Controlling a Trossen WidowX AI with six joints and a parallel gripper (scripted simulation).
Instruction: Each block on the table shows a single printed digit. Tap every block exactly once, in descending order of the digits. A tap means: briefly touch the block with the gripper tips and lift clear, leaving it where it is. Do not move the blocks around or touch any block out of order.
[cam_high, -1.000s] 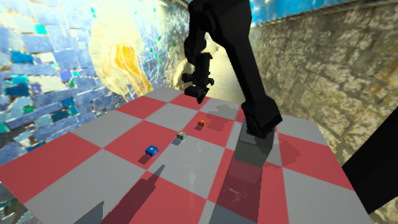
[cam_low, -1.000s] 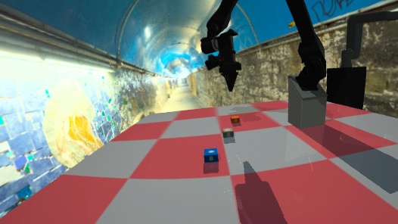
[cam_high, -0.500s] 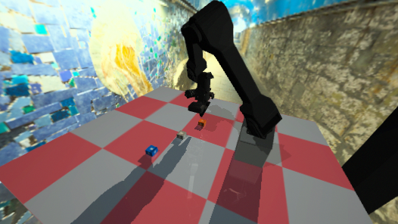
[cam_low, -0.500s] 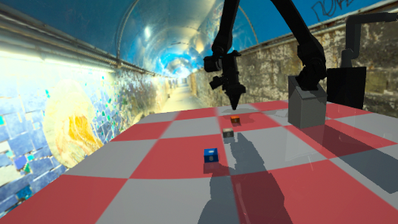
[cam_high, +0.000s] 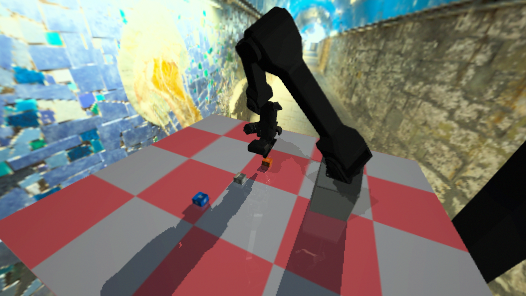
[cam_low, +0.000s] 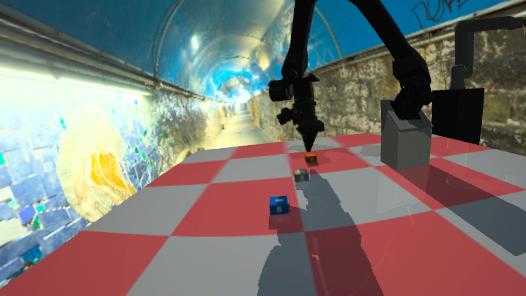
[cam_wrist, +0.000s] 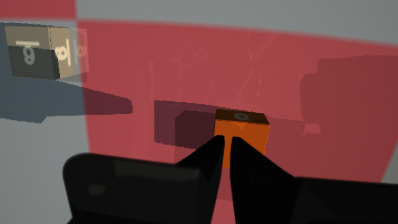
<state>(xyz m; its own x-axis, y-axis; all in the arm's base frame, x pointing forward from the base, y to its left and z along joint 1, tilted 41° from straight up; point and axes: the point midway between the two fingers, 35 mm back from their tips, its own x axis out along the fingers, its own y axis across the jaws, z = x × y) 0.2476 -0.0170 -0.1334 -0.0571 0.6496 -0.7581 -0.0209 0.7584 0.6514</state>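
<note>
Right now the orange block is 1 cm behind my gripper tip, 1 cm to the right of it and 2 cm below it. Also, from my gripper tip: grey block (4 cm ahead, 13 cm to the left, 2 cm below); blue block (9 cm ahead, 26 cm to the left, 2 cm below).
</note>
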